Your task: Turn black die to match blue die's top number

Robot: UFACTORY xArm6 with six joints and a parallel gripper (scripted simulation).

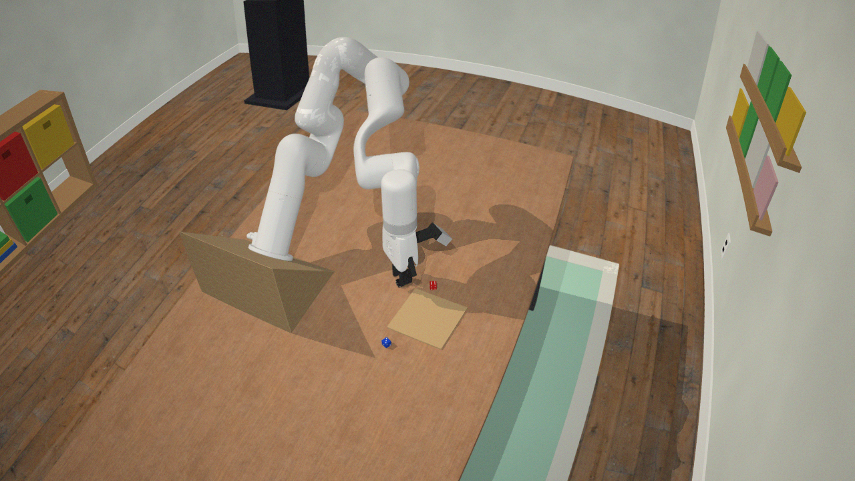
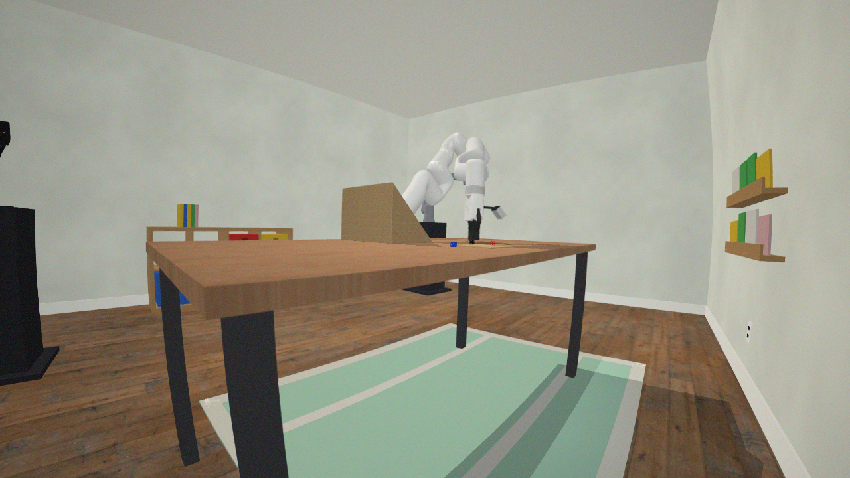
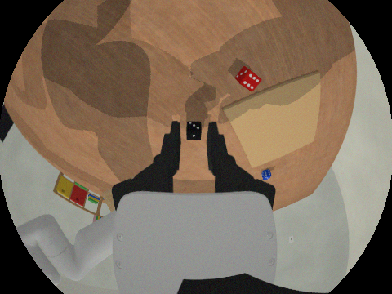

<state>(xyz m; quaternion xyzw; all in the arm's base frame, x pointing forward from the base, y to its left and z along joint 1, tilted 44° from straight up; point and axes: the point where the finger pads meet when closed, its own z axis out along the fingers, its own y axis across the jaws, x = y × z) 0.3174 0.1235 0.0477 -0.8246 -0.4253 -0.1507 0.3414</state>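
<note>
Right now the black die is 3 cm below my hand and 1 cm to the right of it. Round my hand: blue die (19 cm to the right, 5 cm ahead, 3 cm below); tan mat (10 cm ahead, 8 cm to the right, 4 cm below); red die (7 cm ahead, 3 cm below, 2 cm to the left).
</note>
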